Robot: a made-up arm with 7 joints. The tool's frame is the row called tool.
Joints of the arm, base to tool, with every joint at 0 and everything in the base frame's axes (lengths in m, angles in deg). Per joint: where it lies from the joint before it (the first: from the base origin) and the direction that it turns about. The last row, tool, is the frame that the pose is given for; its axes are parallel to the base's.
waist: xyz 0 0 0 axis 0 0.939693 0.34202
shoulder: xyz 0 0 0 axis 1 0 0
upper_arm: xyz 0 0 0 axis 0 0 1
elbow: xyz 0.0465 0 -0.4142 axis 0 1 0
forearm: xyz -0.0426 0 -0.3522 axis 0 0 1
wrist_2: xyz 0 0 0 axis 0 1 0
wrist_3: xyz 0 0 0 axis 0 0 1
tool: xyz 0 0 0
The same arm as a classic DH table. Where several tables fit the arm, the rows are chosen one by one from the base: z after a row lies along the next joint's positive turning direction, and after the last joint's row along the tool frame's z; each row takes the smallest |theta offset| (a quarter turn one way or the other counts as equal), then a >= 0, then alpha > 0; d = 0 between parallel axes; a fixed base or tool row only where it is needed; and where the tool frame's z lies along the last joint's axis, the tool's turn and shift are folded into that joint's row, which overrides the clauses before.
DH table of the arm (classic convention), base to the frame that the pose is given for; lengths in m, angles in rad. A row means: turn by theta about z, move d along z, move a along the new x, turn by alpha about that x. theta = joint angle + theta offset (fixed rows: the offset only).
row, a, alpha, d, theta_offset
base (fixed), 0, -1.2218, 0, 0
waist, 0, 1.5708, 0, 1.5708
shoulder, 0, -1.5708, 0, 1.2218
upper_arm, 0.0465, -1.5708, -0.4142, -1.5708
elbow, -0.0426, 1.5708, 0, 0
forearm, 0, -1.5708, -0.3522, 0
wrist_2, 0, 1.5708, 0, 0
wrist_3, 0, 0, 0, 0

